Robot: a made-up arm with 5 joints.
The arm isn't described. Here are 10 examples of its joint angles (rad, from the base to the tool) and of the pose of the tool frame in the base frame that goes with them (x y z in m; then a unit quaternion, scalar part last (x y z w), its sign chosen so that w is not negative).
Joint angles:
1: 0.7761 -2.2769 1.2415 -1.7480 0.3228
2: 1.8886 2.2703 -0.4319 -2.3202 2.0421
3: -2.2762 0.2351 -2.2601 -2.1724 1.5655
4: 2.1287 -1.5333 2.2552 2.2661 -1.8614
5: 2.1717 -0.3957 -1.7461 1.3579 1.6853
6: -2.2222 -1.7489 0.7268 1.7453 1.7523
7: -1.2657 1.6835 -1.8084 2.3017 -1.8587
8: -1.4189 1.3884 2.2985 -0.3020 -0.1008
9: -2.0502 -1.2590 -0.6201 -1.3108 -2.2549
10: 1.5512 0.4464 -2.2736 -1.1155 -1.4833
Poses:
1: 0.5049 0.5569 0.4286 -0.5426 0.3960 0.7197 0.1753
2: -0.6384 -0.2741 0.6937 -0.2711 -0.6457 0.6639 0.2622
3: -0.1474 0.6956 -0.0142 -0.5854 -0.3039 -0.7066 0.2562
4: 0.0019 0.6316 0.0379 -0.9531 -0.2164 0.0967 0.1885
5: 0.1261 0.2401 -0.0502 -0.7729 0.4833 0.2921 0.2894
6: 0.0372 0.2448 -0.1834 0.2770 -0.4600 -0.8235 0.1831
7: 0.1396 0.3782 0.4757 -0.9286 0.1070 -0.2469 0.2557
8: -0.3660 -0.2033 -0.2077 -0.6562 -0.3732 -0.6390 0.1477
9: 0.0377 0.0692 0.8764 -0.4650 -0.6947 0.1419 0.5301
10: -0.4379 -0.0137 0.4942 -0.7798 -0.5207 -0.2416 0.2498
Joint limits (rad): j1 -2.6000..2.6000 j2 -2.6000..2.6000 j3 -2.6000..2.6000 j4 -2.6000..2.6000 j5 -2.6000..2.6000
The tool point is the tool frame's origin. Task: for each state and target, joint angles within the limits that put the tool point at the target. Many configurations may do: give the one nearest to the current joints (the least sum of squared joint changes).
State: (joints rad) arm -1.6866 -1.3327 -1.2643 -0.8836 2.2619
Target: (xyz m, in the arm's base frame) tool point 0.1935 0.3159 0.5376
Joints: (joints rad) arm -1.0662 -2.1921 -0.9116 -0.2525 2.0970
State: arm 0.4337 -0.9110 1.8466 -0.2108 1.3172
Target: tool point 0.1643 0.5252 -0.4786
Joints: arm 1.1440 -1.5490 1.4610 -0.6212 1.6052
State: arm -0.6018 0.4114 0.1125 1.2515 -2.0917
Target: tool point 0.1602 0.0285 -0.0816
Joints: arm -0.2931 0.0913 -0.4855 1.2786 -2.2504
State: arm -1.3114 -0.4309 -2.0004 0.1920 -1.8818
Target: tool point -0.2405 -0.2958 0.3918
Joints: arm -1.1979 -0.6029 -2.3689 0.3049 -1.9266
